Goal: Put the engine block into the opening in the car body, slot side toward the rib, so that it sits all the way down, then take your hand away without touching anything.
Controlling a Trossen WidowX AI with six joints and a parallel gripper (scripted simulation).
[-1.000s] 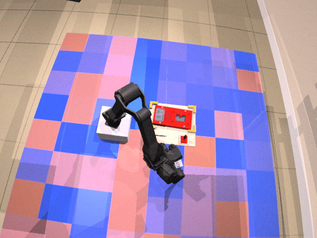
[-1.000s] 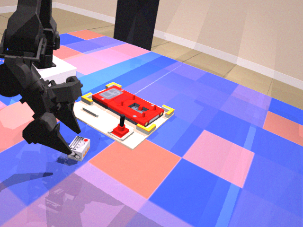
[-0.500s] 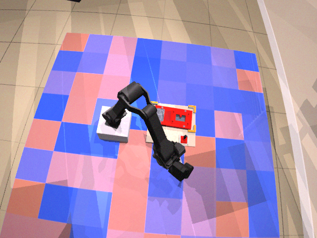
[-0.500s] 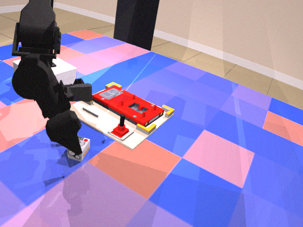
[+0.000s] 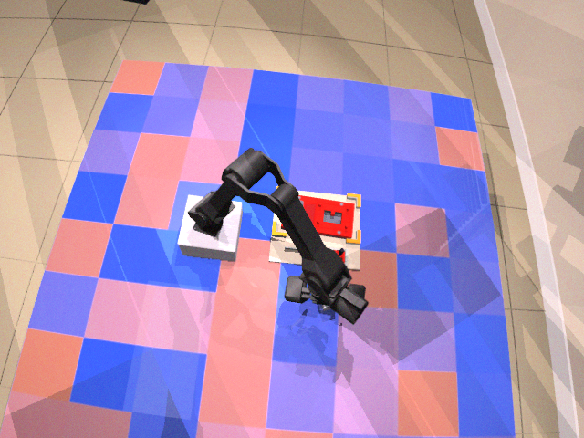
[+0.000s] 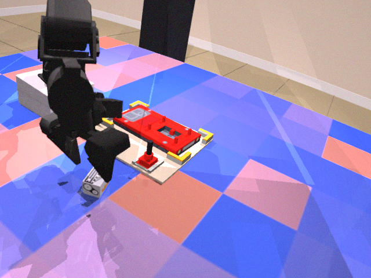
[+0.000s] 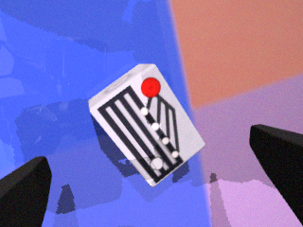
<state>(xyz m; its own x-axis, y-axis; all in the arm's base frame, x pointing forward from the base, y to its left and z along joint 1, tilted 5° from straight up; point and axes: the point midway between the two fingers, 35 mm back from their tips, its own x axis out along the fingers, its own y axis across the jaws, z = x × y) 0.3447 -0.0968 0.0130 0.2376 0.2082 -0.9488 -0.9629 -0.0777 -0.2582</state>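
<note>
The grey engine block lies 30 mm below my gripper tip.
</note>
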